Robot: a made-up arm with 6 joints. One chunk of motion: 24 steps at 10 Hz.
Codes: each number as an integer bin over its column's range. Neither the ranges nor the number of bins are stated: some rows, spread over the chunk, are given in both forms.
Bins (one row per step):
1: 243 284 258 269 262 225
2: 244 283 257 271 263 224
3: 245 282 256 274 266 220
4: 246 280 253 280 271 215
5: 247 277 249 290 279 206
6: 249 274 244 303 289 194
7: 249 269 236 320 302 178
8: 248 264 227 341 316 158
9: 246 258 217 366 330 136
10: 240 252 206 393 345 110
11: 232 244 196 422 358 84
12: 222 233 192 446 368 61
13: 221 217 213 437 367 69
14: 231 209 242 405 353 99
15: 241 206 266 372 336 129
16: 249 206 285 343 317 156
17: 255 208 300 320 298 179
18: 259 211 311 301 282 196
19: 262 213 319 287 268 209
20: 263 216 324 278 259 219
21: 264 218 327 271 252 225
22: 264 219 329 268 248 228
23: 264 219 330 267 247 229
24: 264 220 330 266 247 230
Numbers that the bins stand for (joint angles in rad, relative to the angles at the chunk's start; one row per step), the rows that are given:
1: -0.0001 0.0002 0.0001 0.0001 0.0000 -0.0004
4: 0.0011 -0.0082 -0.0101 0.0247 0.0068 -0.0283
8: 0.0019 -0.0420 -0.0636 0.1607 0.0412 -0.1878
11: -0.0047 -0.0843 -0.1273 0.3414 0.0732 -0.3949
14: -0.0051 -0.1583 -0.0327 0.3035 0.0694 -0.3530
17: 0.0048 -0.1604 0.0864 0.1139 0.0274 -0.1291
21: 0.0085 -0.1393 0.1419 0.0046 -0.0077 -0.0004
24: 0.0085 -0.1350 0.1481 -0.0066 -0.0115 0.0136
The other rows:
2: 0.0003 -0.0019 -0.0019 0.0046 0.0007 -0.0032
3: 0.0007 -0.0040 -0.0040 0.0113 0.0030 -0.0143
5: 0.0015 -0.0146 -0.0184 0.0470 0.0129 -0.0535
6: 0.0023 -0.0209 -0.0286 0.0760 0.0206 -0.0871
7: 0.0023 -0.0315 -0.0451 0.1139 0.0305 -0.1319
9: 0.0011 -0.0547 -0.0841 0.2165 0.0519 -0.2494
10: -0.0014 -0.0674 -0.1067 0.2768 0.0633 -0.3222
12: -0.0088 -0.1076 -0.1355 0.3950 0.0809 -0.4593
13: -0.0092 -0.1414 -0.0923 0.3749 0.0801 -0.4369
15: -0.0010 -0.1646 0.0166 0.2299 0.0564 -0.2690
16: 0.0023 -0.1646 0.0556 0.1652 0.0419 -0.1934
18: 0.0064 -0.1541 0.1090 0.0715 0.0152 -0.0815
19: 0.0077 -0.1498 0.1255 0.0403 0.0045 -0.0451
20: 0.0081 -0.1435 0.1358 0.0202 -0.0023 -0.0171
22: 0.0085 -0.1371 0.1460 -0.0021 -0.0107 0.0080
23: 0.0085 -0.1371 0.1481 -0.0043 -0.0115 0.0108

